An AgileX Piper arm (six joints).
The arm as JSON. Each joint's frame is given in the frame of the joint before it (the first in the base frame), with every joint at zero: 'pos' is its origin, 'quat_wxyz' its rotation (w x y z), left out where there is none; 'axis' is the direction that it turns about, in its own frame. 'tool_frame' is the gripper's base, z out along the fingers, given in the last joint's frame.
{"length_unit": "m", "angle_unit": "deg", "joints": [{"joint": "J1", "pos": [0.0, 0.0, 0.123], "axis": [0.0, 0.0, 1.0]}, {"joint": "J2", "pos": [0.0, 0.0, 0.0], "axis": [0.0, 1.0, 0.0]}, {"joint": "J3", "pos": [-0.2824, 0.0, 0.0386], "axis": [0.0, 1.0, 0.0]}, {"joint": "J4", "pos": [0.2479, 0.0, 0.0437], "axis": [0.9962, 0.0, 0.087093]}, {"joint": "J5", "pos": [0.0, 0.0, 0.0], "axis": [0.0, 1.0, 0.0]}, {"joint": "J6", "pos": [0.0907, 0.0, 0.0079], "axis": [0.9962, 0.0, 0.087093]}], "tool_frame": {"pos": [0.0, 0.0, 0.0], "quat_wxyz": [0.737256, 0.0, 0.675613, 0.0]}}
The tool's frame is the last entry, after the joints.
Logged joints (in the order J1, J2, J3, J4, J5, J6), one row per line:
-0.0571, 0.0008, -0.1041, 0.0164, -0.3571, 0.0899
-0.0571, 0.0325, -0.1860, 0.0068, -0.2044, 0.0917
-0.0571, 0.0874, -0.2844, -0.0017, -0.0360, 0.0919
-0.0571, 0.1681, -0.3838, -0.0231, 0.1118, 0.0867
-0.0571, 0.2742, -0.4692, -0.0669, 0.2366, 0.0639
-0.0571, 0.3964, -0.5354, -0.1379, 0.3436, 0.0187
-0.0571, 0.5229, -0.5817, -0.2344, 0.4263, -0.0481
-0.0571, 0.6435, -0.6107, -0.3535, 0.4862, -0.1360
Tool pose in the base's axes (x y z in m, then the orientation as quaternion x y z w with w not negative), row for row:
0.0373, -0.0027, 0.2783, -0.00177, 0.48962, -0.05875, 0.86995
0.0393, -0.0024, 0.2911, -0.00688, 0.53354, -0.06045, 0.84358
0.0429, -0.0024, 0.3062, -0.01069, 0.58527, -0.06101, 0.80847
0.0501, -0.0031, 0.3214, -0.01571, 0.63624, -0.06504, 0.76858
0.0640, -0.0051, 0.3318, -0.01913, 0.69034, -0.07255, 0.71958
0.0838, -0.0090, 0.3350, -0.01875, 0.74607, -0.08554, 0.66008
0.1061, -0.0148, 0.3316, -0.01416, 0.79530, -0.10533, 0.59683
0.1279, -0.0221, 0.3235, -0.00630, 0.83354, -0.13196, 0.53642
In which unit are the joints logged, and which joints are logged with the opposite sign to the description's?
The joints are logged in radians. Opposite sign: J6.
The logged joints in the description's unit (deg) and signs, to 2 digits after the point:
-3.27, 0.05, -5.96, 0.94, -20.46, -5.15
-3.27, 1.86, -10.66, 0.39, -11.71, -5.25
-3.27, 5.01, -16.29, -0.10, -2.06, -5.27
-3.27, 9.63, -21.99, -1.32, 6.41, -4.97
-3.27, 15.71, -26.88, -3.83, 13.56, -3.66
-3.27, 22.71, -30.68, -7.90, 19.69, -1.07
-3.27, 29.96, -33.33, -13.43, 24.43, 2.76
-3.27, 36.87, -34.99, -20.25, 27.86, 7.79

